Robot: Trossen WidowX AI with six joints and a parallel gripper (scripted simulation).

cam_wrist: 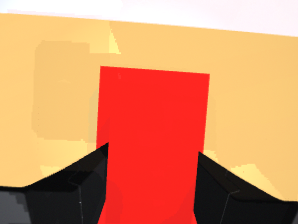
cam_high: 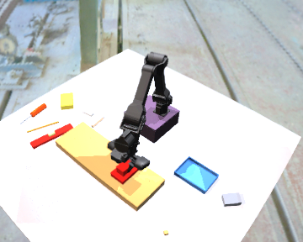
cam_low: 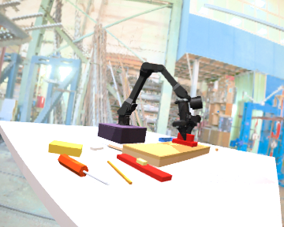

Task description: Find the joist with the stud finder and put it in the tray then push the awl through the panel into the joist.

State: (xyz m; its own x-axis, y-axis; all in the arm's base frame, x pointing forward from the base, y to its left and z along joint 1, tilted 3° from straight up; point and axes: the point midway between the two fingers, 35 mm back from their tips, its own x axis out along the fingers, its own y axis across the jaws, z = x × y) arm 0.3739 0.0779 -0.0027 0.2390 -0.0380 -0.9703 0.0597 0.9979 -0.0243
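The blue tray is 240 mm to the left of my gripper tip, 200 mm behind it and 50 mm below it. Round my gripper tip: tan-handled pointed tool (330 mm to the right, 220 mm behind, 60 mm below); stud finder (20 mm behind, 20 mm above); tiny orange cube (290 mm to the left, 110 mm ahead, 60 mm below).
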